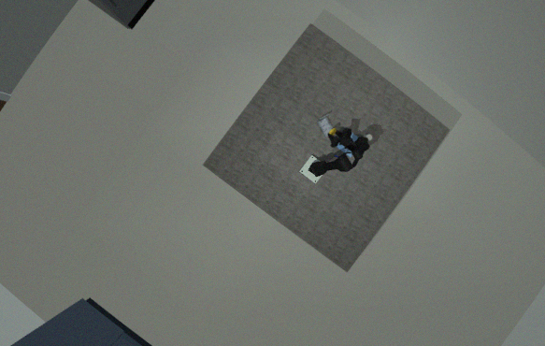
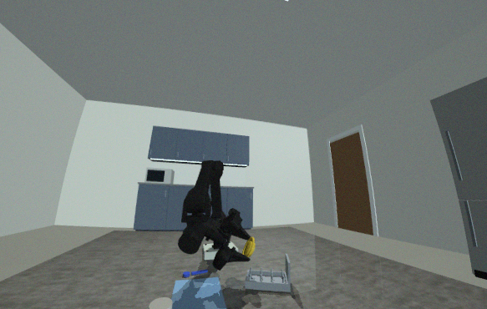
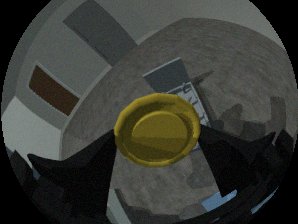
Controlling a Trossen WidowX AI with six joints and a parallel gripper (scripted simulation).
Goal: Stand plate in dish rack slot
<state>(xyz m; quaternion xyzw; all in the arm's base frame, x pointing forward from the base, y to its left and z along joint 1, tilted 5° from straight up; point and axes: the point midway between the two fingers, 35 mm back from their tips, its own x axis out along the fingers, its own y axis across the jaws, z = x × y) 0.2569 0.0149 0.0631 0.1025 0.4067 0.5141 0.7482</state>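
Right now my gripper tip is 70 mm above the grey dish rack, 40 mm to the right of it and 40 mm short of it. Round my gripper tip: yellow plate (10 mm to the right); then white cup (250 mm to the right, 130 mm ahead, 70 mm below); then blue spoon (170 mm to the right, 90 mm below, 90 mm behind).
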